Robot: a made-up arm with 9 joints. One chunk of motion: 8 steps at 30 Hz.
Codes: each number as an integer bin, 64 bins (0 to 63) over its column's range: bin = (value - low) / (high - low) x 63, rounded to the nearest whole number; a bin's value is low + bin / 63 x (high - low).
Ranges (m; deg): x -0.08..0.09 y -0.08..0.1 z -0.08..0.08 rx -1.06..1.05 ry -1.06..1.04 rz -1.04..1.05
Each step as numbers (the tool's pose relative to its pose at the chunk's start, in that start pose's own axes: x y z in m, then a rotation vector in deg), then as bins.
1 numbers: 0.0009 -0.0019 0.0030 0.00 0.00 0.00
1 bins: 30 27 33 32 32 31
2 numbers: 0.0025 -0.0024 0.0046 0.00 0.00 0.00
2 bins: 31 27 33 32 32 31
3 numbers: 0.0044 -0.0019 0.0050 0.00 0.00 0.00
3 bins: 31 27 33 32 32 31
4 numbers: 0.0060 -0.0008 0.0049 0.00 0.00 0.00
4 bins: 32 28 33 32 32 31
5 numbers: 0.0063 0.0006 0.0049 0.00 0.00 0.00
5 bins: 32 28 33 32 32 31
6 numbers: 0.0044 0.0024 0.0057 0.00 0.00 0.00
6 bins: 31 29 34 32 32 31
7 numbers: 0.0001 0.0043 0.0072 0.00 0.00 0.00
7 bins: 30 30 34 32 32 31
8 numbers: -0.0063 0.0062 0.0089 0.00 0.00 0.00
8 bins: 27 30 35 32 32 31
